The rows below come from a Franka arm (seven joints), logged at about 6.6 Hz.
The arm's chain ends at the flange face. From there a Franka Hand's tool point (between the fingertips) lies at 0.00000 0.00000 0.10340 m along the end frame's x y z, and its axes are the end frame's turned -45 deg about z.
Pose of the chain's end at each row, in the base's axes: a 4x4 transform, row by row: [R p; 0 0 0 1], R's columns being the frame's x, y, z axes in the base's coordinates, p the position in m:
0.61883 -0.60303 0.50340 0.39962; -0.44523 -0.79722 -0.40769 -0.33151; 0.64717 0.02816 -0.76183 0.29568; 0 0 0 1
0.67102 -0.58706 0.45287 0.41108; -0.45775 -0.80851 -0.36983 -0.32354; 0.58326 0.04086 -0.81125 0.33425; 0 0 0 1
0.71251 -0.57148 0.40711 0.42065; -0.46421 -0.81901 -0.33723 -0.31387; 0.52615 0.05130 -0.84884 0.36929; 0 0 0 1
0.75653 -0.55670 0.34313 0.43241; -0.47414 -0.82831 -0.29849 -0.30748; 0.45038 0.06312 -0.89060 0.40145; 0 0 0 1
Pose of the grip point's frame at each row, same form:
0.86399 0.01117 0.50340 0.45167; 0.24889 -0.87854 -0.40769 -0.37367; 0.43771 0.47753 -0.76183 0.21691; 0 0 0 1
0.88960 0.05937 0.45287 0.45791; 0.24802 -0.89538 -0.36983 -0.36178; 0.38353 0.44132 -0.81125 0.25037; 0 0 0 1
0.90792 0.09972 0.40711 0.46275; 0.25088 -0.90737 -0.33723 -0.34874; 0.33577 0.40832 -0.84884 0.28152; 0 0 0 1
0.92859 0.14130 0.34313 0.46789; 0.25044 -0.92097 -0.29849 -0.33834; 0.27383 0.36310 -0.89060 0.30936; 0 0 0 1

